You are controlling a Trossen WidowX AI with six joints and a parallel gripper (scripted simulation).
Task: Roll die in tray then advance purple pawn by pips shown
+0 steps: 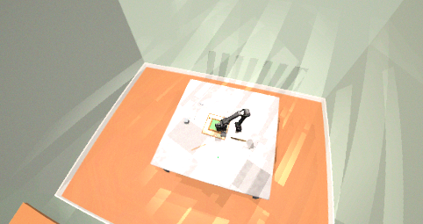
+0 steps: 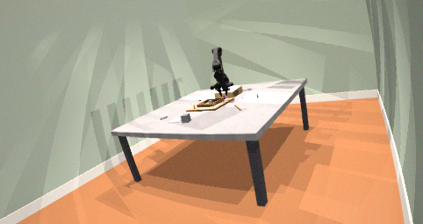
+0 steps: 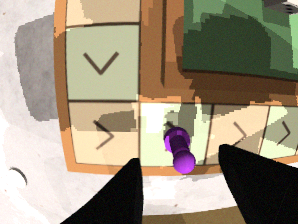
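Right now my gripper tip is 10 mm above the purple pawn. Round my gripper tip: green tray (90 mm to the right, 90 mm ahead, 30 mm below); then green piece (290 mm to the left, 40 mm ahead, 20 mm below); then pale die (90 mm to the right, 80 mm ahead, 10 mm below).
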